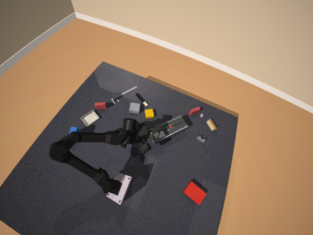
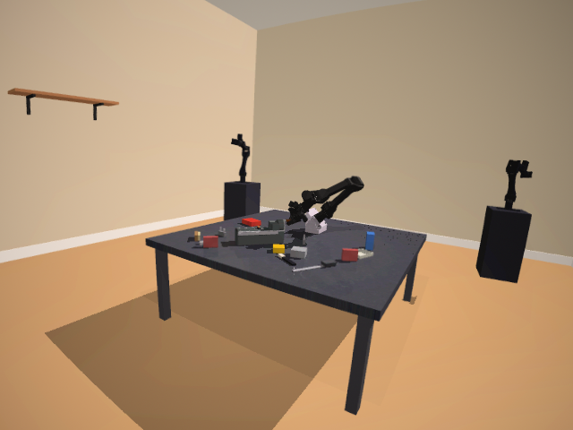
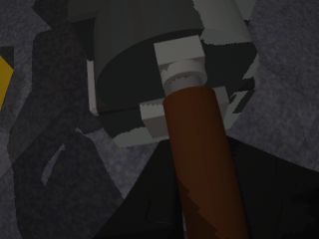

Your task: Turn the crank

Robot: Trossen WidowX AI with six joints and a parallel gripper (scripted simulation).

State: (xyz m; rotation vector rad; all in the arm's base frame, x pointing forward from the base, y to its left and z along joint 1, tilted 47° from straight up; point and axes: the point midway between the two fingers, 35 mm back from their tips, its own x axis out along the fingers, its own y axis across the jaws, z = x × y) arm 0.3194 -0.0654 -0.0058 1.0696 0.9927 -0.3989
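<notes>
The brown crank handle is 20 mm above my gripper tip, 10 mm to the left of it and 10 mm behind it. Also, from my gripper tip: grey block 200 mm ahead, 170 mm to the left, 80 mm below; then yellow block 200 mm ahead, 80 mm below, 50 mm to the left; then red pointer 120 mm to the right, 120 mm ahead, 10 mm below.
</notes>
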